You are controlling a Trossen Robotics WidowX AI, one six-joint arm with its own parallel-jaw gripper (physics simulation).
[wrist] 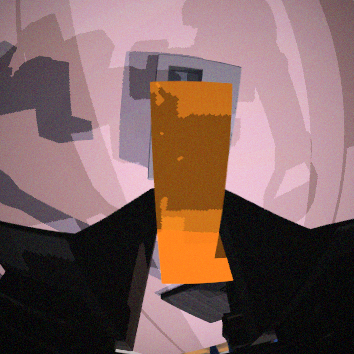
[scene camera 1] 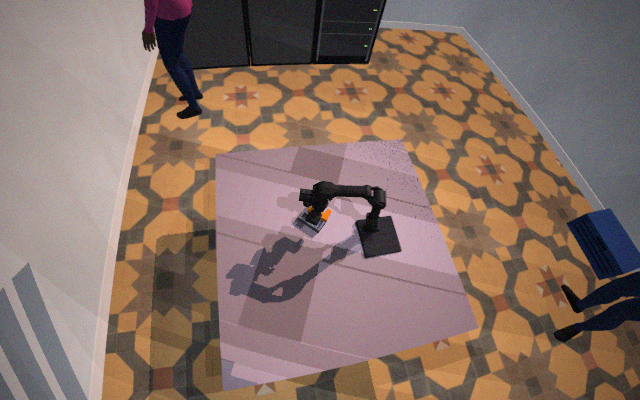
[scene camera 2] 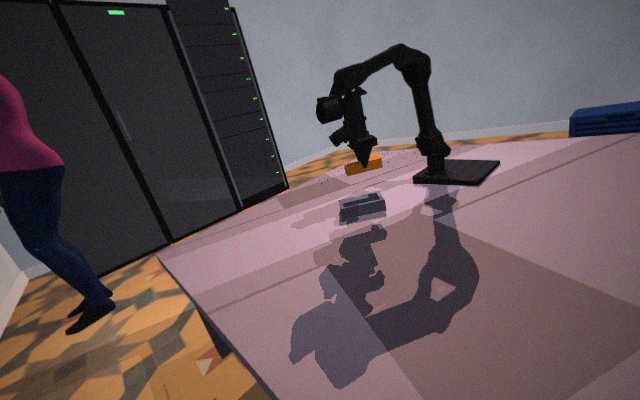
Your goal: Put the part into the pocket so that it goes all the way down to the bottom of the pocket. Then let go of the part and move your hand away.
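Places are measured from the arm's base along level axes (x ahead, y left, z up), in centimetres.
Where they show: gripper, fingertip midpoint: (wrist: pixel 186 195) (scene camera 1: pixel 318 214) (scene camera 2: pixel 363 166); arm's base, origin of the base link: (scene camera 1: pixel 370 227) (scene camera 2: pixel 436 171).
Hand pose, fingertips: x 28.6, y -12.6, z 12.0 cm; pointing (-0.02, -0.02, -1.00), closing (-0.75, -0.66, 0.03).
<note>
Things, the pixels of their top centre, and the offset from my fingertips. Level surfaces: height alone.
- orange block-shaped part, middle of its top: (wrist: pixel 222 213) (scene camera 2: pixel 361 160) (scene camera 1: pixel 319 210) dz +1.9, dx -1.1, dy -1.1 cm
- grey block with the pocket, middle of its top: (wrist: pixel 193 122) (scene camera 2: pixel 360 199) (scene camera 1: pixel 312 218) dz -10.7, dx +0.6, dy -3.2 cm
- pink table top, its level: dz -14.3 cm
The orange block-shaped part (scene camera 1: pixel 326 215) (scene camera 2: pixel 353 168) (wrist: pixel 191 160) is held between the black fingers of my gripper (scene camera 1: pixel 314 218) (scene camera 2: pixel 365 164) (wrist: pixel 186 195), which is shut on it near its middle. The grey block with the pocket (scene camera 1: pixel 318 229) (scene camera 2: pixel 362 213) (wrist: pixel 223 75) sits on the pale pink table top. In the scene camera 2 view the part hangs above the block with a clear gap, roughly level. In the wrist view the part covers most of the block; one end of the dark pocket opening (wrist: pixel 185 74) shows past the part's far end.
The arm's dark base plate (scene camera 1: pixel 381 245) (scene camera 2: pixel 470 172) stands on the pink table top (scene camera 1: pixel 380 320) (scene camera 2: pixel 560 210), to the right of the block. Dark cabinets (scene camera 1: pixel 282 32) (scene camera 2: pixel 125 130), people and a blue box (scene camera 1: pixel 607 242) (scene camera 2: pixel 605 121) stand beyond the table.
</note>
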